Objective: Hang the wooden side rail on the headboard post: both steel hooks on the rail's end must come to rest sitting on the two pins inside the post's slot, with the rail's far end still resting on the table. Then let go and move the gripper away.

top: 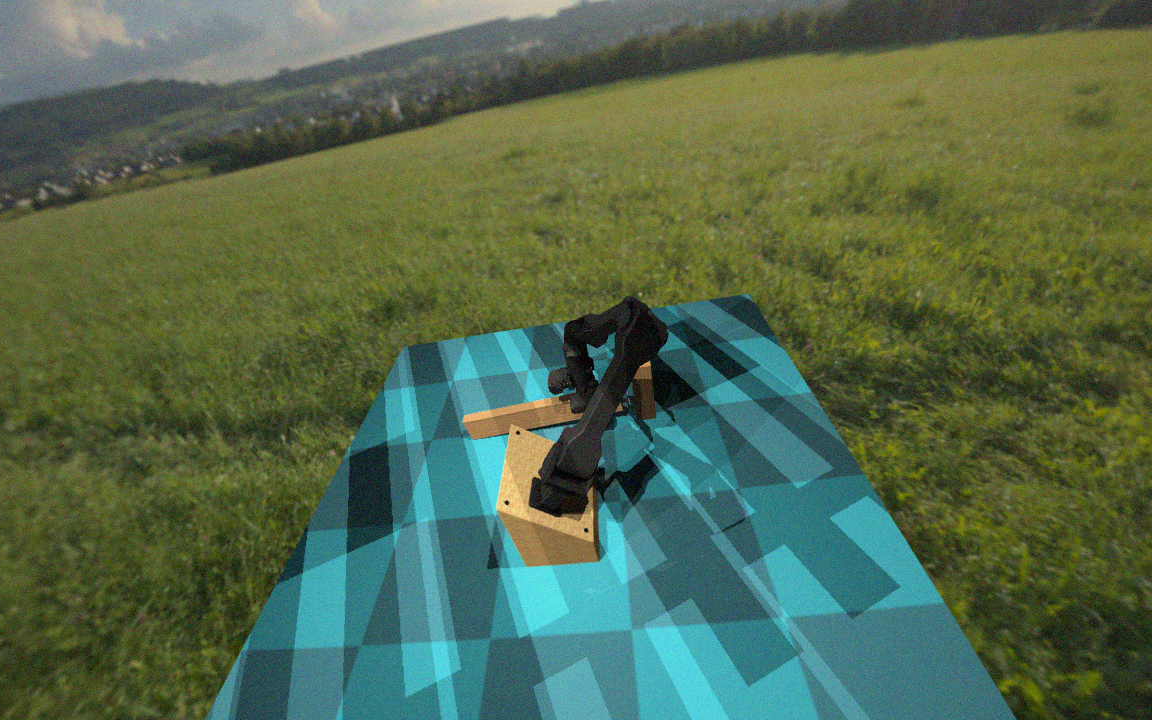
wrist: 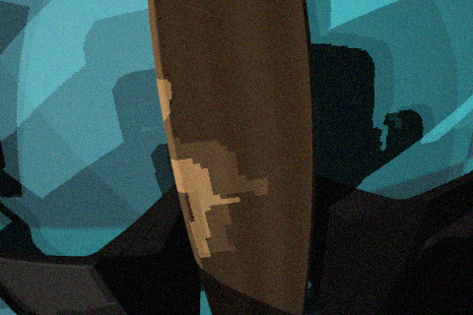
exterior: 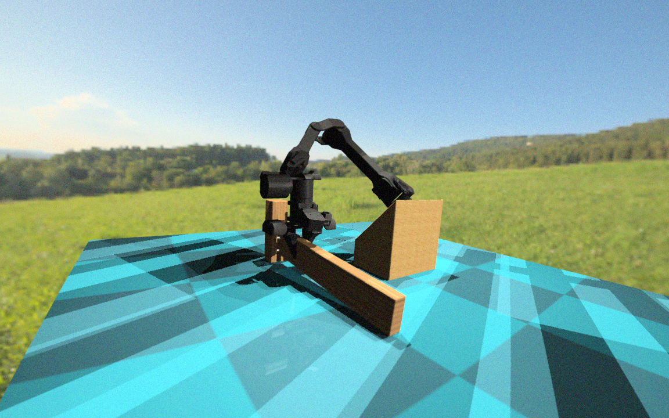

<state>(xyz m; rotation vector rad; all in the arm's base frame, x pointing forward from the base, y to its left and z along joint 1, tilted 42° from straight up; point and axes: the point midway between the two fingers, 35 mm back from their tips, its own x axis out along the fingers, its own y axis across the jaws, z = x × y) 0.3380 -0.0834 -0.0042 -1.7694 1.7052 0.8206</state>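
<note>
Now: gripper tip 14 cm to the left of the headboard post, 4 cm below it and 1 cm short of it.
</note>
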